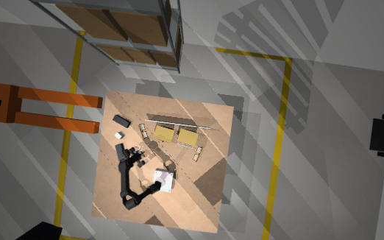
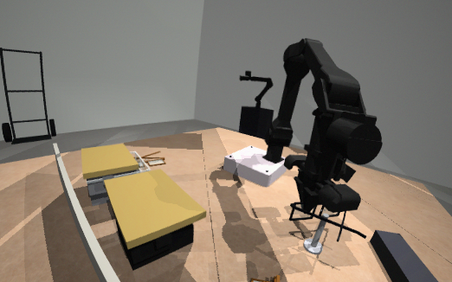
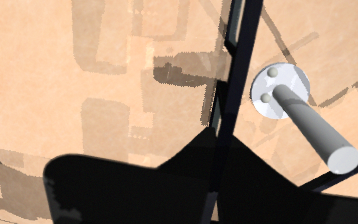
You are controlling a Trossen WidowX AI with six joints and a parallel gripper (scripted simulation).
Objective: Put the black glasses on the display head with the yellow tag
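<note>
The grey peg is 40 mm to the left of my gripper tip, 30 mm below it and 20 mm ahead of it. The rest, counted from my gripper tip: white cube 260 mm to the left, 110 mm ahead, 30 mm below; long white rail 380 mm ahead, 260 mm to the right.
</note>
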